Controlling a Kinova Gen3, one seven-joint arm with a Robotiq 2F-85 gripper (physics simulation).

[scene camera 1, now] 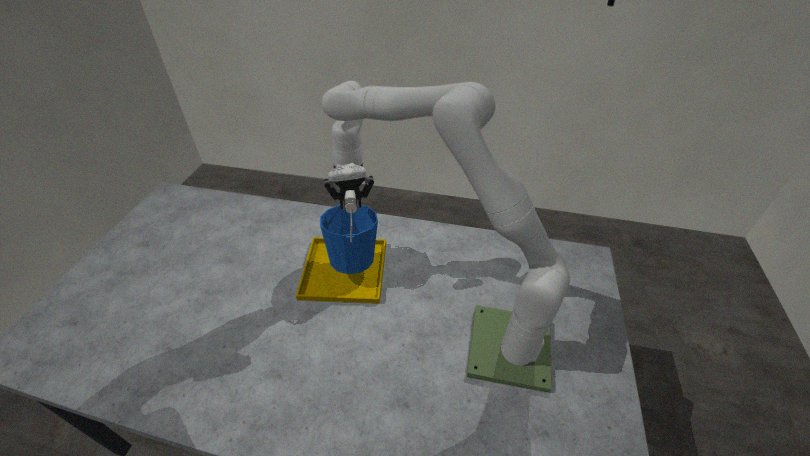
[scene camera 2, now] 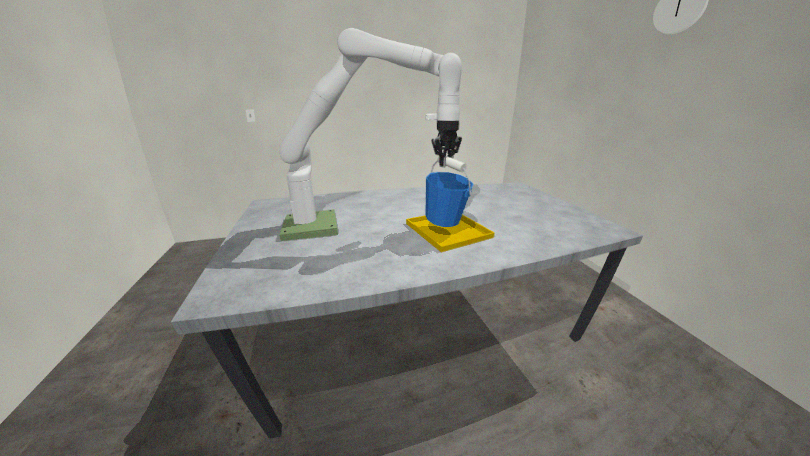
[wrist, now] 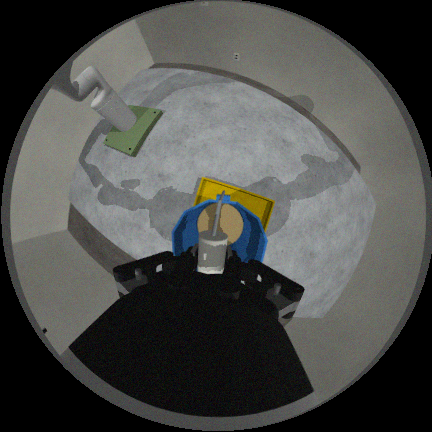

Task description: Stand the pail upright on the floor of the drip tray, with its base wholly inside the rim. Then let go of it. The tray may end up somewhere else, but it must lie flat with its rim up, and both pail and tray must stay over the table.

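Places are measured from the arm's base along level axes (x ahead, y left, z up), in metres.
Where they show: gripper, fingertip midpoint: (scene camera 1: 351, 208) (scene camera 2: 446, 166) (wrist: 212, 251); arm's base, link origin: (scene camera 1: 517, 349) (scene camera 2: 305, 219) (wrist: 127, 122).
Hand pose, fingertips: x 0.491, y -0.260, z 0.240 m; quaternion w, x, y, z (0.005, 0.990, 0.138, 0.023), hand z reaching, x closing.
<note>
Things, the pixels of their top centre, and the offset from my fingertips. Level surfaces: height alone.
- yellow drip tray, top centre: (wrist: 228, 225) (scene camera 1: 343, 265) (scene camera 2: 449, 225) dx +0.047, dy +0.008, dz -0.243 m
- pail's white handle grip, top centre: (wrist: 209, 283) (scene camera 1: 349, 192) (scene camera 2: 452, 156) dx +0.006, dy -0.022, dz +0.039 m
- grey table, surface height: dz -0.266 m
The blue pail (scene camera 1: 349, 249) (scene camera 2: 443, 201) (wrist: 257, 240) hangs by its bail, slightly tilted, over the yellow drip tray (scene camera 1: 317, 287) (scene camera 2: 467, 234) (wrist: 256, 202). Its base is low over the tray floor, towards the tray's far side in scene camera 1; a shadow lies beneath it, and I cannot tell whether it touches. The tray lies flat with its rim up. My gripper (scene camera 1: 350, 203) (scene camera 2: 443, 161) (wrist: 212, 251) is above the pail, shut on the pail's white handle grip (scene camera 1: 350, 199) (scene camera 2: 455, 164) (wrist: 212, 247). The pail hides part of the tray in each view.
The grey table (scene camera 1: 396, 362) (scene camera 2: 538, 226) (wrist: 250, 140) carries the tray and the arm's green base plate (scene camera 1: 487, 351) (scene camera 2: 317, 228) (wrist: 142, 131). The base plate stands right of the tray in scene camera 1. The table's far edge is behind the tray there.
</note>
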